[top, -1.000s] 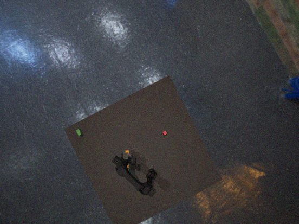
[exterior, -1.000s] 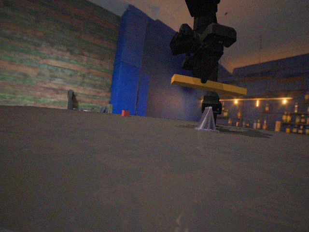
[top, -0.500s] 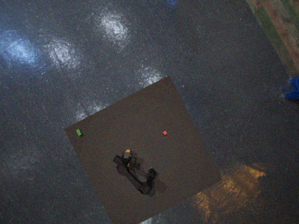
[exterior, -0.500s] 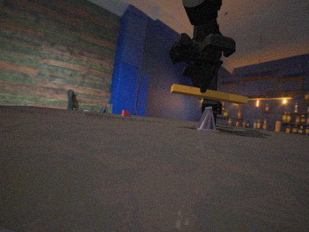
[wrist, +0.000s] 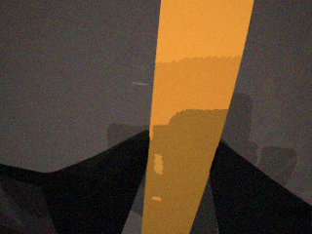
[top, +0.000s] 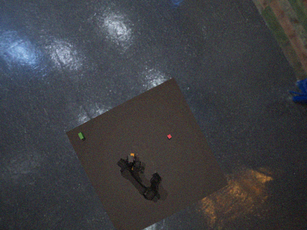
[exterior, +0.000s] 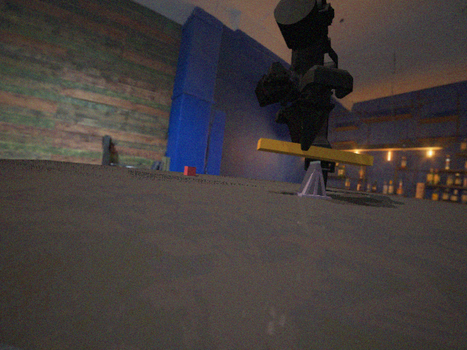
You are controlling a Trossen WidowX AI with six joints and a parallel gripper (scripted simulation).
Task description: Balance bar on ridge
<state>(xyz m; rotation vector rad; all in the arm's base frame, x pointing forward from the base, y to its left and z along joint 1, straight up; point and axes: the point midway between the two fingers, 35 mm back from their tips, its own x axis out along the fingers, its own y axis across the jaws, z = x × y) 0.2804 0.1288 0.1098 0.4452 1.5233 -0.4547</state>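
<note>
My gripper tip is now 20 mm to the right of the yellow bar and 20 mm past it. Round my gripper tip: red block 440 mm to the right, 60 mm below, 40 mm ahead; green block 460 mm ahead, 370 mm to the left, 60 mm below.
</note>
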